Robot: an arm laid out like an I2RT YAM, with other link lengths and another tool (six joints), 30 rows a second.
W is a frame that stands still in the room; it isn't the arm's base.
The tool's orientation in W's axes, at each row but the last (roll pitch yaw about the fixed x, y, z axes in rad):
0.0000, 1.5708, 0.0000
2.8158, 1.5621, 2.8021
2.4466, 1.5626, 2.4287
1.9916, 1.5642, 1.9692
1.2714, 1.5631, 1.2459
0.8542, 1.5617, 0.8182
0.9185, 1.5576, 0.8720
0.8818, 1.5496, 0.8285
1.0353, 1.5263, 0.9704
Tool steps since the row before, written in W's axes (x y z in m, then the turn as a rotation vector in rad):
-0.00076, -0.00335, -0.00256, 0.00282, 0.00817, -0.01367
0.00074, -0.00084, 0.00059, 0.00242, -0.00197, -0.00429
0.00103, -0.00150, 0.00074, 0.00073, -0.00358, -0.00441
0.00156, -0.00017, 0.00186, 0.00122, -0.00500, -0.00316
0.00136, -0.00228, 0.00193, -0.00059, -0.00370, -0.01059
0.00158, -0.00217, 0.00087, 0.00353, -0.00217, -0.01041
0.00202, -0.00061, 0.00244, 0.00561, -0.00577, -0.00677
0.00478, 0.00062, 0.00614, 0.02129, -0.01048, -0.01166
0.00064, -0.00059, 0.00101, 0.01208, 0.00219, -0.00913
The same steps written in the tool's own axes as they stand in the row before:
0.00256, -0.00335, -0.00076, 0.01367, 0.00817, 0.00282
-0.00060, -0.00083, 0.00075, 0.00426, -0.00195, 0.00248
-0.00075, -0.00148, 0.00105, 0.00439, -0.00359, 0.00082
-0.00186, -0.00012, 0.00156, 0.00313, -0.00499, 0.00134
-0.00194, -0.00223, 0.00142, 0.01056, -0.00379, -0.00052
-0.00087, -0.00211, 0.00166, 0.01042, -0.00211, 0.00354
-0.00243, -0.00049, 0.00207, 0.00676, -0.00557, 0.00582
-0.00606, 0.00097, 0.00482, 0.01180, -0.00952, 0.02166
-0.00101, -0.00051, 0.00070, 0.00950, 0.00261, 0.01170

